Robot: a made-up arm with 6 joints.
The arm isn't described. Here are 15 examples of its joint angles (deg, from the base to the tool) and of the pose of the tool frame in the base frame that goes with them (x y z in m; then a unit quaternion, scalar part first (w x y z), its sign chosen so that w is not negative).
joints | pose
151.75 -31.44 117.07 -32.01 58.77 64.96 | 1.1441 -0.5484 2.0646 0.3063 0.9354 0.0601 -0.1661
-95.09 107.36 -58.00 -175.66 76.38 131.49 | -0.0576 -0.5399 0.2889 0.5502 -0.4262 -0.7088 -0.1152
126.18 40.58 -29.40 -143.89 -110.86 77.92 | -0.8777 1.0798 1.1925 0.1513 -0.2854 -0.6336 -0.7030
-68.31 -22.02 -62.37 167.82 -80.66 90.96 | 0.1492 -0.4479 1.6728 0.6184 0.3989 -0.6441 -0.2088
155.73 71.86 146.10 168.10 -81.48 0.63 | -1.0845 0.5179 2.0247 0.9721 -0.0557 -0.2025 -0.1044
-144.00 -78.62 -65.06 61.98 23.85 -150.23 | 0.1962 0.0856 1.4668 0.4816 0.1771 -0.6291 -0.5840
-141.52 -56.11 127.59 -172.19 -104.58 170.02 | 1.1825 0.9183 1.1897 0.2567 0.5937 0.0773 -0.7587
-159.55 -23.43 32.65 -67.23 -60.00 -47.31 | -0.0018 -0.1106 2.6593 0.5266 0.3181 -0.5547 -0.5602
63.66 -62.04 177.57 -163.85 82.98 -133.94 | -0.5134 -1.1173 0.7483 0.4229 0.4987 -0.7199 -0.2327
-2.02 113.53 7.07 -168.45 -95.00 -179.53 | 1.2949 -0.0199 -0.3776 0.9916 0.0164 0.0987 0.0818
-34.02 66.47 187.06 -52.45 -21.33 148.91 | 0.5888 -0.3526 1.9972 0.1218 -0.6697 -0.4075 -0.6088
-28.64 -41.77 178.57 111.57 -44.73 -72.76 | -1.0324 0.4676 1.0569 0.3434 -0.2472 0.9030 0.0747
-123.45 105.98 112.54 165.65 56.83 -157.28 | -1.1199 -1.7437 0.6814 0.5568 0.3180 0.2537 -0.7242
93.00 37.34 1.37 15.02 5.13 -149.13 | -0.0899 1.6574 1.4219 0.4318 0.5288 0.7234 0.1036
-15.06 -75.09 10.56 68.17 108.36 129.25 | -1.0569 0.4021 1.8670 0.6262 0.2022 0.4292 0.6187
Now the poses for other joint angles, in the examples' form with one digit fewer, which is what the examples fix.
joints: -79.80 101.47 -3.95 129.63 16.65 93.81
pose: 0.241 -1.179 -0.232 0.400 -0.640 0.047 0.654
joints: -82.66 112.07 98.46 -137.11 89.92 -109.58
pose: 0.164 -1.961 0.308 0.385 0.055 0.921 -0.023
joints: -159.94 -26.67 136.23 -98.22 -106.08 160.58
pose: 1.063 0.258 1.946 0.287 0.690 -0.545 -0.381
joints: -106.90 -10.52 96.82 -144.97 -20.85 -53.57
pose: 0.170 0.469 2.768 0.695 0.443 -0.258 0.505
